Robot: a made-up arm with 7 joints.
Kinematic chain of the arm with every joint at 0, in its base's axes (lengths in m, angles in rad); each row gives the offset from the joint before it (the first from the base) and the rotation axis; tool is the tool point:
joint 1: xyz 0 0 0 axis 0 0.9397 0.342
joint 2: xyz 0 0 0 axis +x
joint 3: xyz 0 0 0 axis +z
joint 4: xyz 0.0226 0 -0.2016 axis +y
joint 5: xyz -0.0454 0 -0.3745 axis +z
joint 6: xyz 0 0 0 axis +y
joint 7: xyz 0 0 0 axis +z
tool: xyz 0 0 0
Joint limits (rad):
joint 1: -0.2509..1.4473
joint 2: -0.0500..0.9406
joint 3: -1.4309..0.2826
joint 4: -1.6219..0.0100
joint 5: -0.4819..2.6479
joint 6: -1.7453..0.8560
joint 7: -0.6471..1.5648
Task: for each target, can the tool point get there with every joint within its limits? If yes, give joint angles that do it. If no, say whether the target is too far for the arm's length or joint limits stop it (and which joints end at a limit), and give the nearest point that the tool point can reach.
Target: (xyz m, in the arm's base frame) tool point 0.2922 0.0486 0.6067
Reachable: no: too far | nearest point 0.4027 0.2157 0.0487 | short by 0.593 m
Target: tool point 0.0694 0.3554 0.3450
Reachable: no: joint limits stop it (at a limit: joint 1, joint 2, joint 3, joint 4) | nearest point 0.4027 0.2157 0.0487 | short by 0.467 m
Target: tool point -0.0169 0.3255 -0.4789
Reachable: yes | joints 0.2139 0.6384 -0.2052 -0.3405 1.8861 -1.5172 -0.1628
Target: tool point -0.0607 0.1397 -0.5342
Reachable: yes | joints 0.3785 0.6972 -1.0033 -0.8467 1.6755 -0.0531 0.8661
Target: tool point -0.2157 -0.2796 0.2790
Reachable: no: joint limits stop it (at a limit: joint 1, joint 3, joint 4) | nearest point -0.3157 -0.2680 -0.1989 | short by 0.488 m
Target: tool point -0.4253 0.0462 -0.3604
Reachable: yes | joints 1.0593 0.6498 -1.1690 -0.7949 0.1260 -0.6100 -0.1399
